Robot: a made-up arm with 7 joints. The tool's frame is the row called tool. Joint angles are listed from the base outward.
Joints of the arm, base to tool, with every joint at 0 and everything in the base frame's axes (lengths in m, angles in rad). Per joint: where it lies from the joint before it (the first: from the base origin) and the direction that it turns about. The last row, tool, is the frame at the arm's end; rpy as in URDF.
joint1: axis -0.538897 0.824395 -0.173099 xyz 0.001 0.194 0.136
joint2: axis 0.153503 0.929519 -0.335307 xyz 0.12 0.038 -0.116
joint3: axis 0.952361 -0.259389 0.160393 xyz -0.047 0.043 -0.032
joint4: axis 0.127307 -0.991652 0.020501 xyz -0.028 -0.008 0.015
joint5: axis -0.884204 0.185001 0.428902 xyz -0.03 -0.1 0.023
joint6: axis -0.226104 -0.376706 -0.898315 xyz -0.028 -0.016 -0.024
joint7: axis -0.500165 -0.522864 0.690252 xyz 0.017 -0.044 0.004
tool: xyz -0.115 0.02 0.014 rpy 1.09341 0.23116 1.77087
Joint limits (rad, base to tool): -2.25..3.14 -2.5..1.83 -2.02..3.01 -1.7..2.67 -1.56..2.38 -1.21..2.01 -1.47..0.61
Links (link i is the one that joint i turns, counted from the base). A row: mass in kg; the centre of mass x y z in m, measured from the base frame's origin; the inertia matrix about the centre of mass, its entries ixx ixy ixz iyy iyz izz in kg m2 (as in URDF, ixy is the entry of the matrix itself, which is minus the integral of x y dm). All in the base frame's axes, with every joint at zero. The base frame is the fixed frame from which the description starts. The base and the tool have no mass.
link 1: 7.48; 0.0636 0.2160 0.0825; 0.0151 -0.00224 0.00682 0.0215 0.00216 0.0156
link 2: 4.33; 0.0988 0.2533 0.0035; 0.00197 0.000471 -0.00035 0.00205 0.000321 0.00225
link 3: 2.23; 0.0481 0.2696 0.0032; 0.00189 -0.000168 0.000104 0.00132 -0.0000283 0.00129
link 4: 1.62; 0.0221 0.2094 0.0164; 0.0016 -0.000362 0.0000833 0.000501 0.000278 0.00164
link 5: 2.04; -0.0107 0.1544 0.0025; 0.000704 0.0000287 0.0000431 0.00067 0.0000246 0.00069
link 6: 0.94; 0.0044 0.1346 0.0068; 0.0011 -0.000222 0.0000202 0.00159 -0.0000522 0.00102
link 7: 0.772; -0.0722 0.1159 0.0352; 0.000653 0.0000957 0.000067 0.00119 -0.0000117 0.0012
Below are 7 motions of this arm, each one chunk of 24 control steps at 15 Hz.
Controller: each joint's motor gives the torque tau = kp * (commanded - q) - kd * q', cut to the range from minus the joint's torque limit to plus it. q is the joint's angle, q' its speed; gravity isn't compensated. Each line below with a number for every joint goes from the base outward.
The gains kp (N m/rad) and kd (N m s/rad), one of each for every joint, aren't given. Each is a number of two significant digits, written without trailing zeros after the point. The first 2 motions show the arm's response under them.
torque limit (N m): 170 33 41 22 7.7 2.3 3.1
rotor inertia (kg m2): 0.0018 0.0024 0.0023 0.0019 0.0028 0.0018 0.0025
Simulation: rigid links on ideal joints. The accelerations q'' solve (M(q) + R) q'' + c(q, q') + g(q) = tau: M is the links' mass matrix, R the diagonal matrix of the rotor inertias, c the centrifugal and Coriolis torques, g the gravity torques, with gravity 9.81 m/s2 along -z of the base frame. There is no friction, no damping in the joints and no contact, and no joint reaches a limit. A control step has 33 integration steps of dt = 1/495 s. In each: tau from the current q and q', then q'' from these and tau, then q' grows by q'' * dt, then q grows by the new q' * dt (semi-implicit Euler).
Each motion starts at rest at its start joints. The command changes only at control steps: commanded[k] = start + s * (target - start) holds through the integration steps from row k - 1 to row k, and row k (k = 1, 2, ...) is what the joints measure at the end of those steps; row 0 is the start. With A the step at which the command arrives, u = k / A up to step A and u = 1 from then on. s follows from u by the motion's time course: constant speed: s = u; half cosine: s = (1 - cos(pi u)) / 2; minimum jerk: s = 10 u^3 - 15 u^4 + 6 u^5; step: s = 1 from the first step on.
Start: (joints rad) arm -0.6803 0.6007 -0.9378 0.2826 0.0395 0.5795 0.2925
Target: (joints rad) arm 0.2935 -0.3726 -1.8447 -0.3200 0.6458 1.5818 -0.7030
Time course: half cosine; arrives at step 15
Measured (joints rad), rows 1 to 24:
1: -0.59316 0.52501 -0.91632 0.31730 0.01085 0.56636 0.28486
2: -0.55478 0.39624 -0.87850 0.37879 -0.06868 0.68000 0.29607
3: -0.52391 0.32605 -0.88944 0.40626 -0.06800 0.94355 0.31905
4: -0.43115 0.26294 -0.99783 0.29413 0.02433 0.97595 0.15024
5: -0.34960 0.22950 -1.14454 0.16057 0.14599 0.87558 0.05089
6: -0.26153 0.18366 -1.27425 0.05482 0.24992 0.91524 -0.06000
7: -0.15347 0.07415 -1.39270 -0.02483 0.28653 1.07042 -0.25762
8: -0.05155 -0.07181 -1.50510 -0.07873 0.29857 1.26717 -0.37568
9: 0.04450 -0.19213 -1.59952 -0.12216 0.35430 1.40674 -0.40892
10: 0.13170 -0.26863 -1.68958 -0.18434 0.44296 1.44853 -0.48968
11: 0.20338 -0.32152 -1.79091 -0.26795 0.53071 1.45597 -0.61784
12: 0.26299 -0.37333 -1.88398 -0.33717 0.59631 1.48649 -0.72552
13: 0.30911 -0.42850 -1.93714 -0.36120 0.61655 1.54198 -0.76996
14: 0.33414 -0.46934 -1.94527 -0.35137 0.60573 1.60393 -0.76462
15: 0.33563 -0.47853 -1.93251 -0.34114 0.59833 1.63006 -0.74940
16: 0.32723 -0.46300 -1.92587 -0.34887 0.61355 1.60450 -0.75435
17: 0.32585 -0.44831 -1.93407 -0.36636 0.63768 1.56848 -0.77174
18: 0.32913 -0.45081 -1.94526 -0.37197 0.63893 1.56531 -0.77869
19: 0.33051 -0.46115 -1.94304 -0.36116 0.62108 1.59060 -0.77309
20: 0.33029 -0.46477 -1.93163 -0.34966 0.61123 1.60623 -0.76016
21: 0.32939 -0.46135 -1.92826 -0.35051 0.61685 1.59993 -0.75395
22: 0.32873 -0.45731 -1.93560 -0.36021 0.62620 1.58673 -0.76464
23: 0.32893 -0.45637 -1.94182 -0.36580 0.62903 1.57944 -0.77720
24: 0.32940 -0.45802 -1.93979 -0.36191 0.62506 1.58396 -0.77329
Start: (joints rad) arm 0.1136 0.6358 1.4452 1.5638 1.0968 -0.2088 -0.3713
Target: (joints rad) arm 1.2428 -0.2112 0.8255 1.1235 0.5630 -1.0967 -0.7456
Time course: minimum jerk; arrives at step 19
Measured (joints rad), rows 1 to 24:
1: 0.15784 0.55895 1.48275 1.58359 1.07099 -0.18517 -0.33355
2: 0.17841 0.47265 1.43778 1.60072 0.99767 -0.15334 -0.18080
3: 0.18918 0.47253 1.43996 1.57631 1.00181 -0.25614 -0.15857
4: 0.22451 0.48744 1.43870 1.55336 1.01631 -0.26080 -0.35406
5: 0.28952 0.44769 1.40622 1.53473 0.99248 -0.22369 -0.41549
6: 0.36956 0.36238 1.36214 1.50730 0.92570 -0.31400 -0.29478
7: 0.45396 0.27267 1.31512 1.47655 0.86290 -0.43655 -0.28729
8: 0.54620 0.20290 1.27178 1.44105 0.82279 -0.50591 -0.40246
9: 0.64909 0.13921 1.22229 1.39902 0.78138 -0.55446 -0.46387
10: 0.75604 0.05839 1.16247 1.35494 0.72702 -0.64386 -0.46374
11: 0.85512 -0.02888 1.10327 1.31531 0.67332 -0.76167 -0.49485
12: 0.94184 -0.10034 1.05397 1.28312 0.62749 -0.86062 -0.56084
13: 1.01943 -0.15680 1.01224 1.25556 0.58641 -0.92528 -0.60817
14: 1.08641 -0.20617 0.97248 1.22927 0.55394 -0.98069 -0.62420
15: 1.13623 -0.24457 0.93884 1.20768 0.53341 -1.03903 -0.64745
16: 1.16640 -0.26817 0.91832 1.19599 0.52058 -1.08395 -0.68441
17: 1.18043 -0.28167 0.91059 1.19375 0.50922 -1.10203 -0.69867
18: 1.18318 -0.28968 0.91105 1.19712 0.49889 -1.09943 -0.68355
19: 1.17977 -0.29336 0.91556 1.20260 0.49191 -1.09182 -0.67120
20: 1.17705 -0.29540 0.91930 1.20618 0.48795 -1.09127 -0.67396
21: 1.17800 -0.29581 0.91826 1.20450 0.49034 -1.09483 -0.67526
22: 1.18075 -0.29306 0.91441 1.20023 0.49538 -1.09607 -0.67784
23: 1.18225 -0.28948 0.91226 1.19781 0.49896 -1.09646 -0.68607
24: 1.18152 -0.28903 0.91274 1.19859 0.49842 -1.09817 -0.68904
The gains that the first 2 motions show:
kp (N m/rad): 310 79 69 32 13 5 4.3
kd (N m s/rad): 3 1.5 1 0.28 0.11 0.068 0.046
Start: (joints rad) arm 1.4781 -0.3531 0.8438 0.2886 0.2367 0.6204 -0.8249
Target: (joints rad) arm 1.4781 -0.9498 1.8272 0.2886 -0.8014 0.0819 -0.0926
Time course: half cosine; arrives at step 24
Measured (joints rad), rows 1 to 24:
1: 1.42279 -0.37026 0.87104 0.31413 0.21854 0.63918 -0.82928
2: 1.37456 -0.45364 0.97125 0.41838 0.14433 0.61048 -0.76415
3: 1.36675 -0.53366 1.05286 0.48749 0.10615 0.55086 -0.60543
4: 1.36385 -0.53462 1.04393 0.44228 0.11156 0.55084 -0.57766
5: 1.39871 -0.51135 1.03759 0.37964 0.08497 0.54851 -0.72495
6: 1.42848 -0.49305 1.04873 0.34126 0.04524 0.51454 -0.74109
7: 1.42153 -0.51363 1.09175 0.34706 0.00374 0.51827 -0.63568
8: 1.40070 -0.58296 1.18664 0.39784 -0.05975 0.48273 -0.55734
9: 1.37717 -0.65782 1.27452 0.42921 -0.11755 0.37210 -0.48656
10: 1.36849 -0.70985 1.32733 0.41719 -0.15985 0.29811 -0.44011
11: 1.38527 -0.73556 1.37085 0.38914 -0.20945 0.28212 -0.43794
12: 1.40606 -0.74121 1.41466 0.36448 -0.27732 0.28540 -0.41862
13: 1.41387 -0.75954 1.47131 0.35930 -0.34370 0.28261 -0.35889
14: 1.40474 -0.80490 1.54025 0.36793 -0.39511 0.23233 -0.29209
15: 1.38830 -0.86454 1.60600 0.37267 -0.43355 0.14203 -0.24290
16: 1.37928 -0.91564 1.65902 0.36556 -0.47182 0.07241 -0.20816
17: 1.38445 -0.94354 1.70274 0.35274 -0.52051 0.05553 -0.18274
18: 1.39783 -0.95292 1.74214 0.34183 -0.57737 0.06947 -0.15631
19: 1.40734 -0.96118 1.77843 0.33525 -0.62730 0.07632 -0.12458
20: 1.40582 -0.98081 1.81119 0.33201 -0.65666 0.05529 -0.09913
21: 1.39651 -1.00886 1.83810 0.32964 -0.66772 0.01372 -0.08501
22: 1.38874 -1.03212 1.85669 0.32664 -0.67406 -0.02065 -0.07562
23: 1.38916 -1.04013 1.86670 0.32321 -0.68392 -0.02637 -0.06835
24: 1.39640 -1.03325 1.86844 0.31982 -0.69443 -0.00749 -0.06562

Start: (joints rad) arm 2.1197 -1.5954 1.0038 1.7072 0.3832 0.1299 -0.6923
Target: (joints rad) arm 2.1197 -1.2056 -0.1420 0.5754 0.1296 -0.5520 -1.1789
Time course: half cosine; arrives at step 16
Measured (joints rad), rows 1 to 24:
1: 2.05234 -1.59981 1.03408 1.66511 0.42026 0.15169 -0.69585
2: 1.97999 -1.69768 1.02633 1.71720 0.35819 0.16241 -0.62394
3: 1.94866 -1.75295 0.98109 1.73828 0.27118 0.10881 -0.44883
4: 1.96696 -1.70813 0.91248 1.62635 0.29929 0.08669 -0.47034
5: 2.01633 -1.60517 0.81177 1.47558 0.30618 0.02099 -0.71767
6: 2.05437 -1.51207 0.67783 1.34698 0.28696 -0.06579 -0.86226
7: 2.04996 -1.47137 0.55029 1.24819 0.26721 -0.16055 -0.87457
8: 2.01863 -1.47726 0.46469 1.18658 0.19744 -0.24022 -0.90305
9: 1.99135 -1.48486 0.39854 1.13084 0.12063 -0.28708 -0.88630
10: 1.98767 -1.46020 0.30813 1.04258 0.08782 -0.32064 -0.85670
11: 2.00809 -1.39675 0.19246 0.91494 0.08883 -0.38778 -0.95244
12: 2.03494 -1.31870 0.05992 0.77464 0.11588 -0.49294 -1.12362
13: 2.04675 -1.25589 -0.05691 0.66136 0.14999 -0.60889 -1.25443
14: 2.03906 -1.22956 -0.11701 0.60835 0.14375 -0.68076 -1.31403
15: 2.02650 -1.24282 -0.11541 0.61601 0.09850 -0.68517 -1.28790
16: 2.01877 -1.26972 -0.08713 0.64878 0.05833 -0.63904 -1.20319
17: 2.01435 -1.28427 -0.07084 0.66693 0.04312 -0.60437 -1.14724
18: 2.01507 -1.28153 -0.07644 0.65828 0.05217 -0.61931 -1.17501
19: 2.02219 -1.26715 -0.09425 0.63566 0.07572 -0.65298 -1.23644
20: 2.02914 -1.25217 -0.11100 0.61796 0.09224 -0.66585 -1.26132
21: 2.02973 -1.24831 -0.11434 0.61728 0.09200 -0.65698 -1.24925
22: 2.02484 -1.25724 -0.10294 0.63088 0.07850 -0.64688 -1.22934
23: 2.01924 -1.26946 -0.08863 0.64581 0.06358 -0.64181 -1.21083
24: 2.01722 -1.27499 -0.08321 0.65100 0.05918 -0.63714 -1.19995

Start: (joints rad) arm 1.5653 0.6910 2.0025 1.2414 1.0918 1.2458 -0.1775
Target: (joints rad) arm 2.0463 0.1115 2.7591 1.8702 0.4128 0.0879 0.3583
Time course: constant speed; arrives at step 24
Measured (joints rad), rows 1 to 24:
1: 1.54125 0.65721 2.07594 1.31435 1.05089 1.14905 -0.05589
2: 1.53007 0.65665 2.19733 1.41861 0.90780 1.14625 0.07654
3: 1.54117 0.65878 2.24296 1.45974 0.87637 1.28876 -0.02467
4: 1.58274 0.61855 2.23276 1.44676 0.88256 1.18668 -0.06072
5: 1.62020 0.57146 2.21444 1.41854 0.92493 0.95563 0.07032
6: 1.64095 0.54606 2.22877 1.42453 0.92260 0.84579 0.13281
7: 1.64993 0.52954 2.28500 1.48327 0.84743 0.88554 0.08072
8: 1.65288 0.52162 2.35217 1.54761 0.77667 0.96186 0.08098
9: 1.66622 0.50685 2.39242 1.57290 0.75286 0.92114 0.12641
10: 1.69650 0.47515 2.39818 1.56708 0.75977 0.78908 0.15601
11: 1.72984 0.43942 2.39751 1.56602 0.76350 0.67297 0.18026
12: 1.75075 0.41317 2.42170 1.58976 0.73802 0.61780 0.20499
13: 1.75877 0.39770 2.47192 1.63205 0.68995 0.61437 0.22428
14: 1.76777 0.38359 2.52295 1.67248 0.64394 0.62138 0.23724
15: 1.78842 0.36135 2.55254 1.69543 0.61952 0.58385 0.24895
16: 1.81644 0.33197 2.56469 1.70307 0.61505 0.48911 0.27674
17: 1.84119 0.30345 2.57993 1.71318 0.60808 0.38725 0.31567
18: 1.85872 0.28049 2.61091 1.73939 0.57986 0.33601 0.34035
19: 1.87218 0.26163 2.65334 1.77580 0.53764 0.33387 0.34933
20: 1.88753 0.24190 2.69262 1.80708 0.50232 0.32247 0.35830
21: 1.90862 0.21784 2.71913 1.82633 0.48420 0.26332 0.38012
22: 1.93287 0.19108 2.73789 1.84073 0.47425 0.17646 0.41356
23: 1.95482 0.16569 2.76120 1.86116 0.45565 0.10580 0.44236
24: 1.97222 0.14339 2.79476 1.88971 0.42415 0.07256 0.45862

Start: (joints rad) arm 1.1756 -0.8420 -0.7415 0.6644 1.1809 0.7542 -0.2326
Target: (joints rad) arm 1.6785 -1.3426 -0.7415 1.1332 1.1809 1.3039 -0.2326
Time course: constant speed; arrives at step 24
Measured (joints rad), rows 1 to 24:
1: 1.14878 -0.90951 -0.76125 0.68079 1.21562 0.73325 -0.30363
2: 1.14673 -0.95651 -0.73948 0.73421 1.16887 0.82907 -0.41209
3: 1.19473 -0.98744 -0.69527 0.79533 1.10670 0.94348 -0.32270
4: 1.21843 -1.01149 -0.68421 0.82386 1.11180 0.97584 -0.21216
5: 1.21898 -1.02291 -0.70896 0.81628 1.13660 0.95620 -0.30559
6: 1.24152 -1.03023 -0.73073 0.80866 1.15817 0.92769 -0.38863
7: 1.27558 -1.04018 -0.73612 0.82137 1.17119 0.92619 -0.31183
8: 1.29397 -1.06147 -0.73211 0.84882 1.16883 0.96574 -0.26142
9: 1.30363 -1.09280 -0.72020 0.88317 1.14561 1.02211 -0.31971
10: 1.32092 -1.12332 -0.70353 0.91976 1.11930 1.07594 -0.33582
11: 1.34410 -1.14695 -0.69576 0.94735 1.11594 1.11163 -0.28416
12: 1.36482 -1.16273 -0.70276 0.95841 1.12718 1.12379 -0.28041
13: 1.38411 -1.17525 -0.71447 0.96322 1.13816 1.11769 -0.31696
14: 1.40542 -1.19113 -0.71994 0.97665 1.14510 1.12258 -0.31604
15: 1.42650 -1.21262 -0.71667 1.00165 1.14228 1.15514 -0.29136
16: 1.44449 -1.23810 -0.70806 1.03173 1.12902 1.19968 -0.29029
17: 1.46141 -1.26385 -0.69955 1.06029 1.11530 1.23819 -0.29969
18: 1.48076 -1.28648 -0.69586 1.08353 1.11131 1.26592 -0.29341
19: 1.50233 -1.30497 -0.69821 1.10026 1.11587 1.28358 -0.28530
20: 1.52369 -1.32148 -0.70323 1.11387 1.12170 1.29460 -0.28936
21: 1.54397 -1.33966 -0.70583 1.13067 1.12394 1.30927 -0.29287
22: 1.56366 -1.36121 -0.70346 1.15368 1.12049 1.33598 -0.28722
23: 1.58283 -1.38490 -0.69787 1.18016 1.11255 1.37051 -0.28136
24: 1.60174 -1.40830 -0.69293 1.20524 1.10514 1.40220 -0.28083

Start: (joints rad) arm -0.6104 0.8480 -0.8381 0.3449 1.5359 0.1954 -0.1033
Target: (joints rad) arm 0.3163 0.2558 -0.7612 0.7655 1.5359 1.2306 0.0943
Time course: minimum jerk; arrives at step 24
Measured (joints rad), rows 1 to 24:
1: -0.52895 0.79769 -0.79619 0.36809 1.53122 0.16738 -0.12634
2: -0.52185 0.71928 -0.74998 0.43045 1.50557 0.07716 -0.23798
3: -0.54891 0.72288 -0.72837 0.47206 1.42580 0.31059 -0.22214
4: -0.51216 0.71756 -0.73493 0.47466 1.43900 0.44769 -0.07412
5: -0.47737 0.69907 -0.74947 0.45414 1.48252 0.28877 -0.14874
6: -0.44051 0.69923 -0.77006 0.43578 1.51650 0.23408 -0.21268
7: -0.39173 0.68131 -0.78511 0.44514 1.53570 0.33818 -0.13058
8: -0.33860 0.63984 -0.77106 0.48584 1.51468 0.43074 -0.09548
9: -0.27850 0.58172 -0.74512 0.54222 1.48275 0.52737 -0.13484
10: -0.21268 0.52223 -0.72821 0.59327 1.46646 0.66353 -0.13446
11: -0.14542 0.47618 -0.72097 0.62813 1.45957 0.76854 -0.09536
12: -0.07592 0.43754 -0.72407 0.64856 1.47048 0.82221 -0.07971
13: -0.00625 0.40043 -0.73320 0.66433 1.49098 0.86856 -0.07670
14: 0.05928 0.36305 -0.73709 0.68714 1.50062 0.93361 -0.05647
15: 0.12002 0.32180 -0.73094 0.72036 1.49492 1.01584 -0.03689
16: 0.17475 0.27851 -0.71821 0.75843 1.47952 1.10462 -0.03296
17: 0.22174 0.24040 -0.70548 0.79262 1.46337 1.18571 -0.02854
18: 0.26079 0.21189 -0.69918 0.81559 1.45746 1.24317 -0.01720
19: 0.29173 0.19386 -0.70120 0.82543 1.46373 1.27061 -0.00783
20: 0.31406 0.18441 -0.70795 0.82694 1.47544 1.27783 -0.00154
21: 0.32817 0.17947 -0.71381 0.82717 1.48446 1.28060 0.00385
22: 0.33517 0.17575 -0.71500 0.83027 1.48542 1.28721 0.00570
23: 0.33686 0.17233 -0.71180 0.83599 1.47917 1.29763 0.00297
24: 0.33619 0.16979 -0.70762 0.84115 1.47188 1.30763 -0.00047

